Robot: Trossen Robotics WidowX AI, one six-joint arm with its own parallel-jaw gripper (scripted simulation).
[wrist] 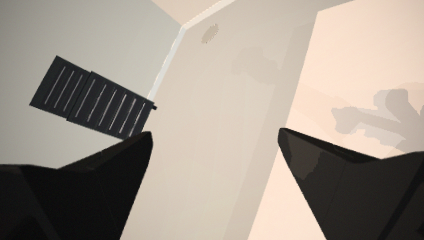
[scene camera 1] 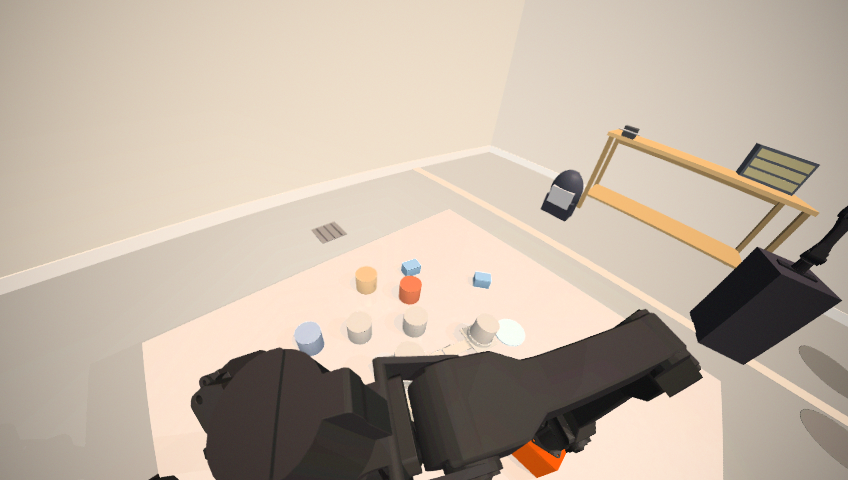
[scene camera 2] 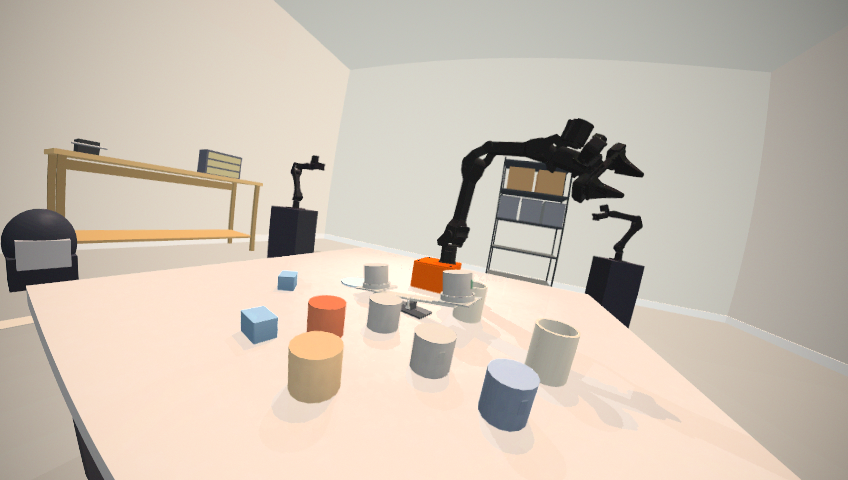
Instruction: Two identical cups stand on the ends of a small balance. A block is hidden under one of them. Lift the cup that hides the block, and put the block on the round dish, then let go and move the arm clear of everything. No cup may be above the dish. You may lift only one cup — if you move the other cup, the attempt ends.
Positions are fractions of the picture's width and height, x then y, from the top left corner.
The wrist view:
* my gripper: 0.51, 0.57
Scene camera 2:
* my gripper: 0.75, 0.39
